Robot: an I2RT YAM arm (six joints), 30 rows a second.
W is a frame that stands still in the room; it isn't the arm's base.
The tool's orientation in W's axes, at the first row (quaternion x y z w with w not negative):
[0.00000, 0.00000, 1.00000, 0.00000]
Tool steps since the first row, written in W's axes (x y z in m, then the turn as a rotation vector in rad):
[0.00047, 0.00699, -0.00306, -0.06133, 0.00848, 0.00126]
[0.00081, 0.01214, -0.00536, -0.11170, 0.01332, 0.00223]
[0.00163, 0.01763, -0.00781, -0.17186, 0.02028, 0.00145]
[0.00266, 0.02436, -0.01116, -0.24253, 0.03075, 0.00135]
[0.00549, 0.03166, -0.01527, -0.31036, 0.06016, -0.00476]
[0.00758, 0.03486, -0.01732, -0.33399, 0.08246, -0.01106]
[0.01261, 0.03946, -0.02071, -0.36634, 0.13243, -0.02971]
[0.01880, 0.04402, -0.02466, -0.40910, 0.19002, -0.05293]
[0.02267, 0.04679, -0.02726, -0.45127, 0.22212, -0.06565]
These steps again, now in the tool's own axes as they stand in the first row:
[-0.00047, -0.00699, -0.00306, 0.06133, -0.00848, 0.00126]
[-0.00081, -0.01214, -0.00536, 0.11170, -0.01332, 0.00223]
[-0.00163, -0.01763, -0.00781, 0.17186, -0.02028, 0.00145]
[-0.00266, -0.02436, -0.01116, 0.24253, -0.03075, 0.00135]
[-0.00549, -0.03166, -0.01527, 0.31036, -0.06016, -0.00476]
[-0.00758, -0.03486, -0.01732, 0.33399, -0.08246, -0.01106]
[-0.01261, -0.03946, -0.02071, 0.36634, -0.13243, -0.02971]
[-0.01880, -0.04402, -0.02466, 0.40910, -0.19002, -0.05293]
[-0.02267, -0.04679, -0.02726, 0.45127, -0.22212, -0.06565]

